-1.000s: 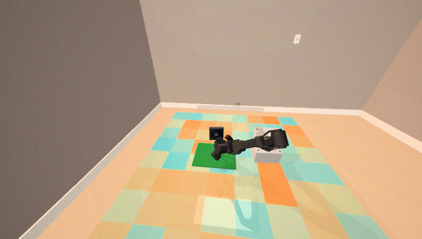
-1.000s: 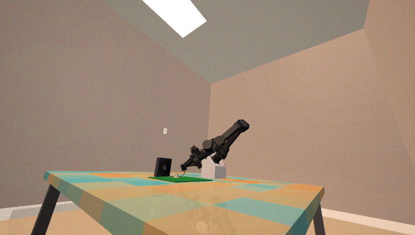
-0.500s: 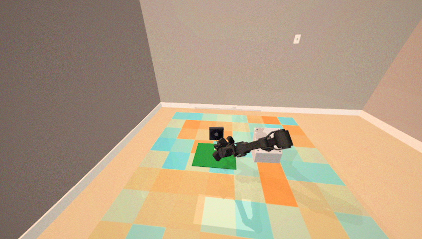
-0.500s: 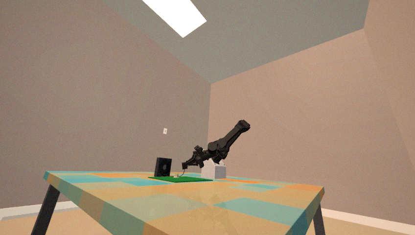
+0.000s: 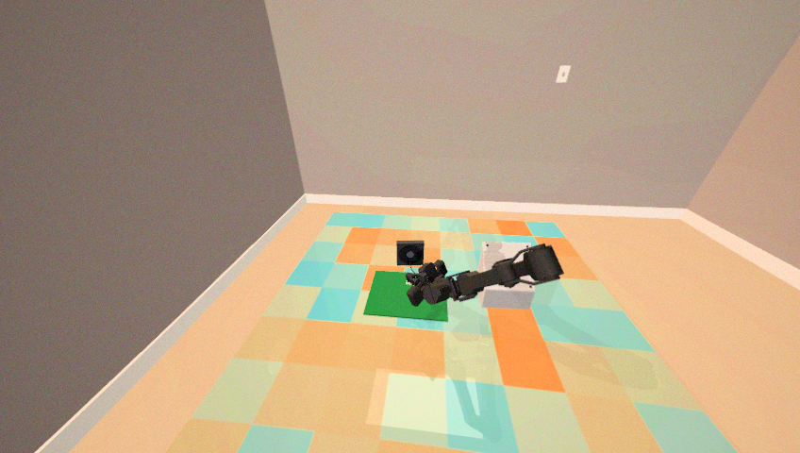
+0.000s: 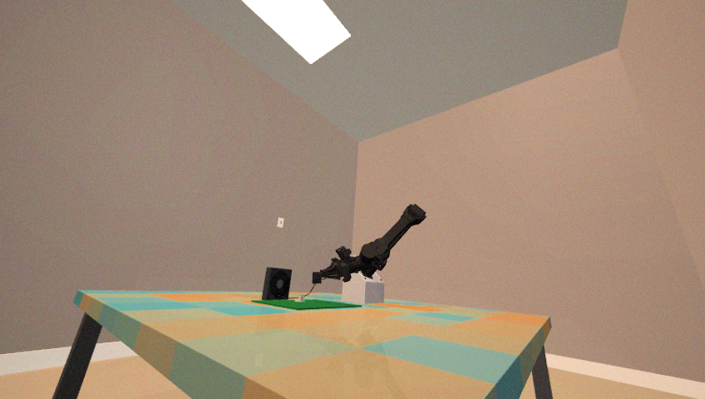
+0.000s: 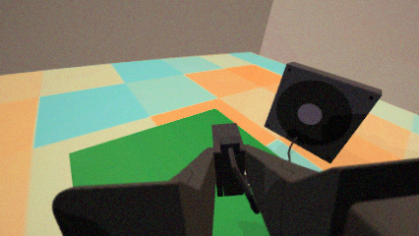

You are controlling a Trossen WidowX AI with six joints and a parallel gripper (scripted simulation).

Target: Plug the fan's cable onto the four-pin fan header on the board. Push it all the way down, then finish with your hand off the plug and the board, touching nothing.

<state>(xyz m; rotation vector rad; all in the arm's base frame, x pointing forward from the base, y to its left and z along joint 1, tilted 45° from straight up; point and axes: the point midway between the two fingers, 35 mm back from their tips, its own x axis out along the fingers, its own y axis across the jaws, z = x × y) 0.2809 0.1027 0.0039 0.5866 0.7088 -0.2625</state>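
The green board is 2 cm ahead of my gripper tip, 2 cm to the right of it and 11 cm below it. Also, from my gripper tip: black plug (1 cm below); then black fan (4 cm ahead, 19 cm to the right, 4 cm below).
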